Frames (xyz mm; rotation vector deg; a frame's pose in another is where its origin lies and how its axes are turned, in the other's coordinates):
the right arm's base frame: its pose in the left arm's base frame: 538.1 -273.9 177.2 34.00 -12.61 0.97
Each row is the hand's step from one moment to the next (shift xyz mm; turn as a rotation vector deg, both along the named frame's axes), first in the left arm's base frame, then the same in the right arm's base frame.
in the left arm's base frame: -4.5 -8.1 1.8 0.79 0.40 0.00
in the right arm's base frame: -3.6 -5.4 6.9 0.75 0.27 -0.38
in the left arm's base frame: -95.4 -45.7 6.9 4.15 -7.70 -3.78
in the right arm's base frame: -89.5 -26.6 50.1 3.62 -8.81 0.40
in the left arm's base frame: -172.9 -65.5 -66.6 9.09 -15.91 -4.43
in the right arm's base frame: -179.7 -77.5 17.5 8.70 -16.37 3.45
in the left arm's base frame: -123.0 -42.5 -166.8 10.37 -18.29 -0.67
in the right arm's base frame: -153.2 -117.7 -86.1 10.85 -16.36 7.55
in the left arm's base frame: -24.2 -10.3 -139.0 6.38 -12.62 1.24
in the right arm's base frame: -52.4 -83.5 -101.5 7.09 -10.29 6.74
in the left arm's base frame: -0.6 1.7 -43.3 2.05 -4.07 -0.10
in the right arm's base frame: -9.8 -22.5 -35.7 2.17 -3.59 1.77
